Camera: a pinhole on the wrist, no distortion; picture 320 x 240 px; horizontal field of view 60.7 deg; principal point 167.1 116.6 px. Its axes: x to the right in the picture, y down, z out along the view. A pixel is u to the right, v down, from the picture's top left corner.
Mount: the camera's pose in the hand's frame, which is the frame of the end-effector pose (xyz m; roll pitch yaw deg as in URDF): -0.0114 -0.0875 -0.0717 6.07 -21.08 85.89
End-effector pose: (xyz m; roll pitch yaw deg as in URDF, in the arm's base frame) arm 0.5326 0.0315 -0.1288 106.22 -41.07 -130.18
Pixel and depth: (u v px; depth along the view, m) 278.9 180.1 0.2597
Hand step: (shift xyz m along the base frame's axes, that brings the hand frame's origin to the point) -0.1764 0.0736 -0.1324
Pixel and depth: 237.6 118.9 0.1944
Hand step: -0.1325 -0.0165 -0.1037
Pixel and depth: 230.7 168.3 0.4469
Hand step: -0.3346 0.1170 -0.2257
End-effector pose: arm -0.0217 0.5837 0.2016 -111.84 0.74 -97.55
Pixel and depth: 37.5 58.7 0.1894
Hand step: 0.1461 -0.0599 0.1984
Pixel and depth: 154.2 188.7 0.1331
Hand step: 0.1052 0.0210 0.1113
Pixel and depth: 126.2 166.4 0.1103
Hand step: 0.0800 0.0117 0.1225
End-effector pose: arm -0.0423 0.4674 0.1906 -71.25 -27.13 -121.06
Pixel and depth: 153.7 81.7 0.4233
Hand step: 0.2252 -0.0281 0.3438
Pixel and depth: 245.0 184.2 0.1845
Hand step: 0.1212 0.0406 0.1054
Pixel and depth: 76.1 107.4 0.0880
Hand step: -0.0070 0.0816 0.1220
